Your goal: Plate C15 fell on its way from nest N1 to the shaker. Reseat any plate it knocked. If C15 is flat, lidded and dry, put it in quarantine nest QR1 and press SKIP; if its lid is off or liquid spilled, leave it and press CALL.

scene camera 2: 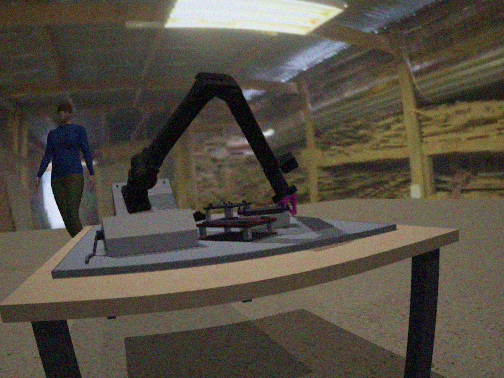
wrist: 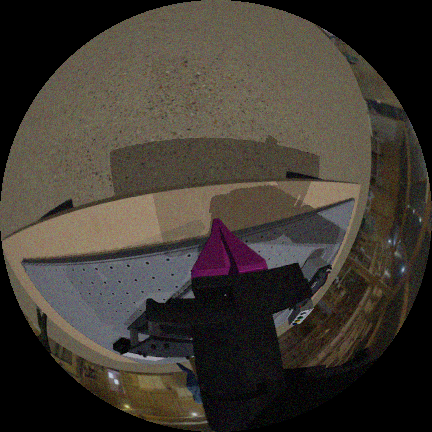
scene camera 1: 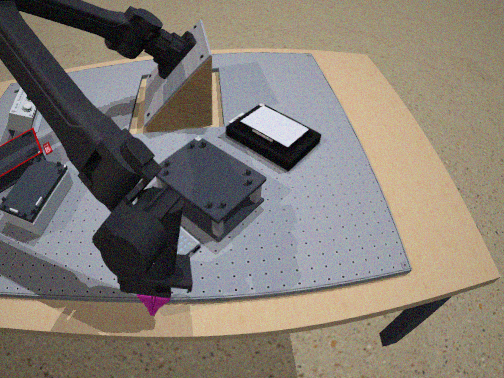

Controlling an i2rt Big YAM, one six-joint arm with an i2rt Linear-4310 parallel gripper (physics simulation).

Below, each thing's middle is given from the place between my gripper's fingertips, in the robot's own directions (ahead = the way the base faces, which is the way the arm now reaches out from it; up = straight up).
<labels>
My hand is 27 cm past the shaker (scene camera 1: 39,191), 21 cm to the left of it and 3 cm below it.
</labels>
